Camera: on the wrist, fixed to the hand. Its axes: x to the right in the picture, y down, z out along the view.
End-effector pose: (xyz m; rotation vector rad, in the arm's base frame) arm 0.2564 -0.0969 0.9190 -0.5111 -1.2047 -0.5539
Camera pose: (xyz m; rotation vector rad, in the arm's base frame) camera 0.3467 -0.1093 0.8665 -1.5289 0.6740 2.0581
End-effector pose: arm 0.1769 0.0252 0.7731 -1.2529 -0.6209 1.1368
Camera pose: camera 0.2273 -0.0380 0.7058 0.6570 -1.3086 -1.4686
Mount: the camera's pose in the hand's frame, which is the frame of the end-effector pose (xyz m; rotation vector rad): -0.0253 0.0527 -0.0875 0.0417 -0.0073 -3.1163
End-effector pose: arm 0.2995 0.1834 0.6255 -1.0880 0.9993 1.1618
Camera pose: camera 0.2404 0.0963 0.6266 -1.0242 -1.0979 -1.4144
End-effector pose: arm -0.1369 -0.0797 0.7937 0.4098 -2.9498 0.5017
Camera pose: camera -0.1213 0.0041 0.8554 2.7894 0.3575 -0.1310
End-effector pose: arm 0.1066 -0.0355 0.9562 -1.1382 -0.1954 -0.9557
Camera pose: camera 0.1017 -0.0901 0.8664 -0.2285 1.3190 1.8434
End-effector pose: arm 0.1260 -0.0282 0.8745 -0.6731 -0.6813 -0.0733
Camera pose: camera 0.1695 -0.0427 0.7798 -1.0400 1.0244 2.7352
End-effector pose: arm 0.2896 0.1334 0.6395 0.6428 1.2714 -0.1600
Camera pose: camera 0.2326 0.2168 0.6688 1.7155 -0.9017 2.3012
